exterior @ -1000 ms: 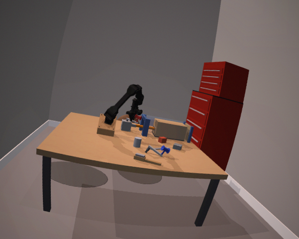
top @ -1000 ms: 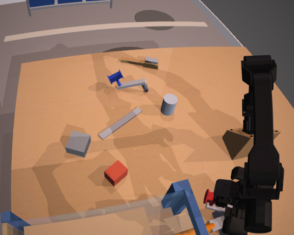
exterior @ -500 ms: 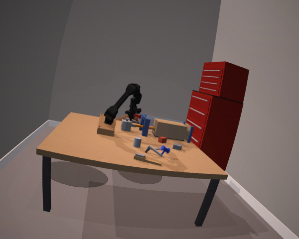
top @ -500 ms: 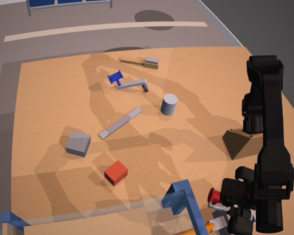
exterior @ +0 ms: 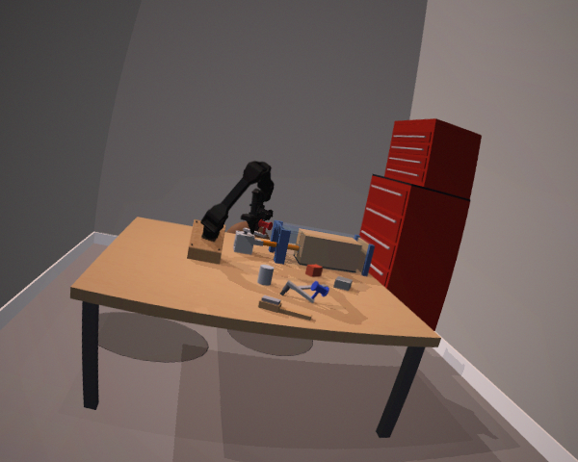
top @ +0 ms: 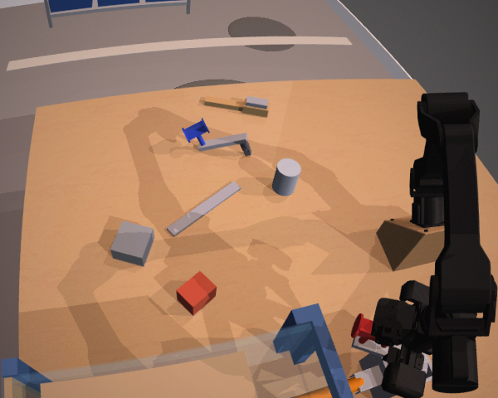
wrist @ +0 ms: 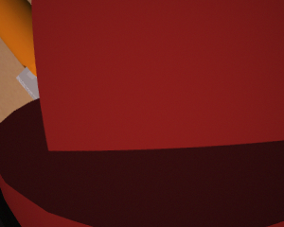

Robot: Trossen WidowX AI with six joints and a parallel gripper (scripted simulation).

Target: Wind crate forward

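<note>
The red knob lies 50 mm ahead of my gripper tip, 50 mm above it and 30 mm to the right of it. The rest, counted from my gripper tip: red-gripped winch handle (20 mm above, 10 mm to the right, 10 mm ahead); then blue steel frame (120 mm ahead, 50 mm to the left, 10 mm above); then grey winch (70 mm below, 60 mm behind, 10 mm to the left).
</note>
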